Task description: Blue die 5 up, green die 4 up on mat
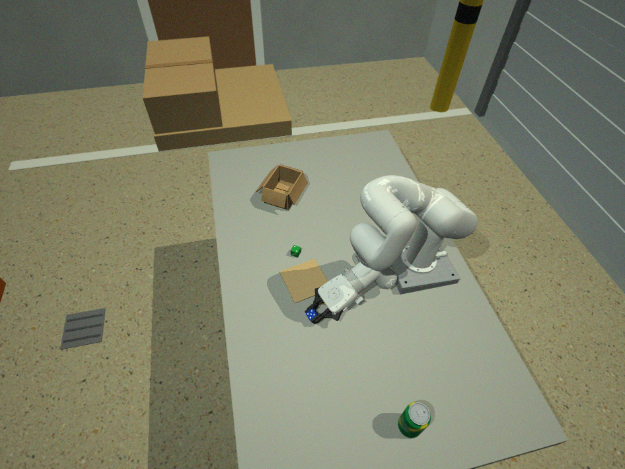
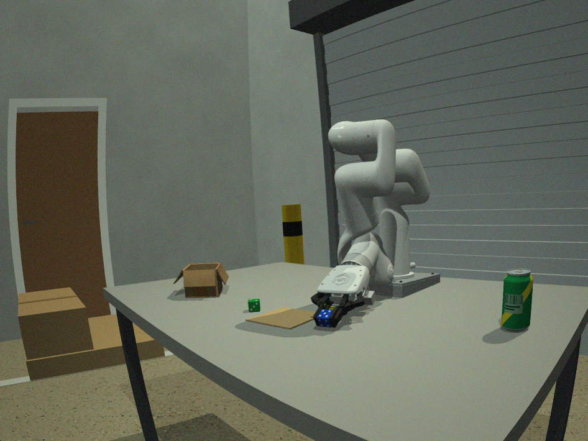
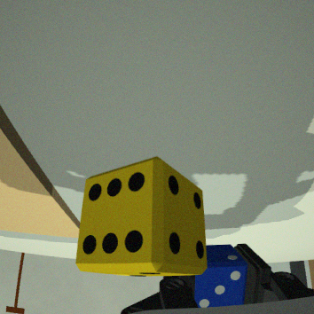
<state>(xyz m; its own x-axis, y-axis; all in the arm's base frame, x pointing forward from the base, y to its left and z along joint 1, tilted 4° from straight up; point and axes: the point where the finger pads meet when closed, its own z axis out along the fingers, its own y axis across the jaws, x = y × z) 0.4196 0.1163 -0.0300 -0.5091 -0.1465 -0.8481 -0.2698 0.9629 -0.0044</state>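
The yellow die lies 5 cm behind my hand, 5 cm to the right of it and 2 cm below it. From my hand the other things lie so: green die 27 cm to the right, 2 cm below; cardboard mat 1 cm behind, 15 cm to the right, 3 cm below; blue die 1 cm ahead.
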